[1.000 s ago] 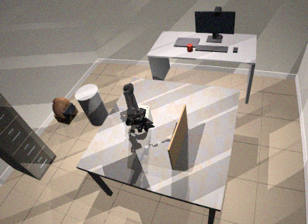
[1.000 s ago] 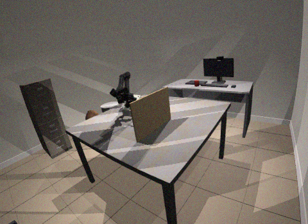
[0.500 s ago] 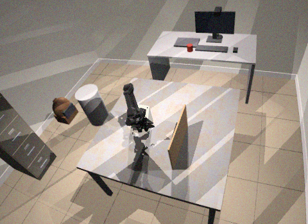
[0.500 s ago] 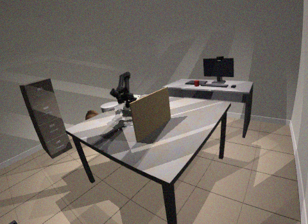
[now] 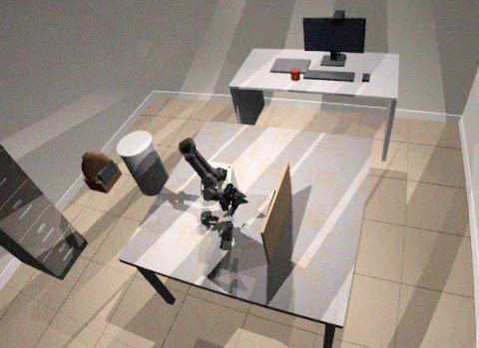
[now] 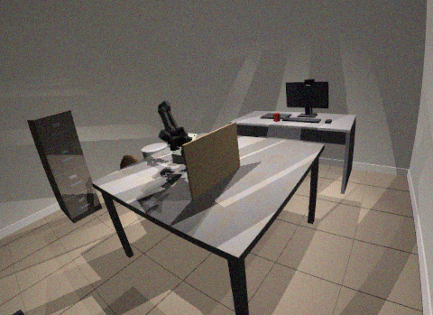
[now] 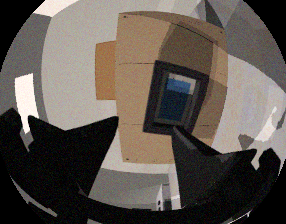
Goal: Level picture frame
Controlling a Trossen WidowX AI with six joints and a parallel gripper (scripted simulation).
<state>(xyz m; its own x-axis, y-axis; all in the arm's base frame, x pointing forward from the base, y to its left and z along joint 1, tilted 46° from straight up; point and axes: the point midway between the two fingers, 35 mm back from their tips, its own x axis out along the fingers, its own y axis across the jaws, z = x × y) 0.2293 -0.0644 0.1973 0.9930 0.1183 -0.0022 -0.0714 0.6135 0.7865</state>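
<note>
Right now the picture frame is 15 cm ahead of my gripper tip, 3 cm to the left of it and 6 cm below it. From my gripper tip the other things lie so: tan board wall (16 cm ahead, 2 cm to the left, 7 cm below).
</note>
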